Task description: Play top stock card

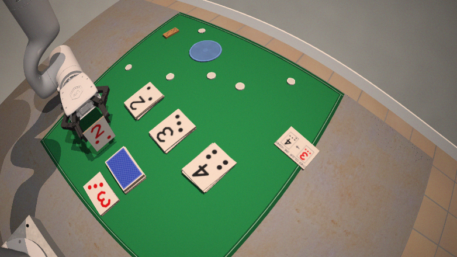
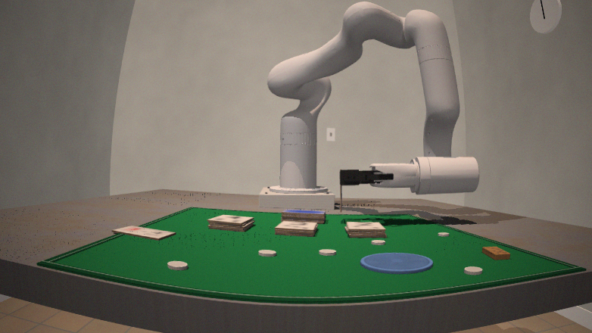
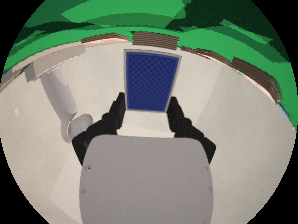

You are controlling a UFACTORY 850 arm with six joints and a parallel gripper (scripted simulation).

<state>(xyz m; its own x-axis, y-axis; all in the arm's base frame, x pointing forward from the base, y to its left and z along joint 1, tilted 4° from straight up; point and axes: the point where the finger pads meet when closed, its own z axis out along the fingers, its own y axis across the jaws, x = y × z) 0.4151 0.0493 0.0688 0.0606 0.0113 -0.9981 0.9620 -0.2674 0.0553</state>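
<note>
The card lies 1 cm to the right of my hand and 3 cm below it. Round my hand: green card cloth (15 cm ahead, 10 cm to the right, 11 cm below).
</note>
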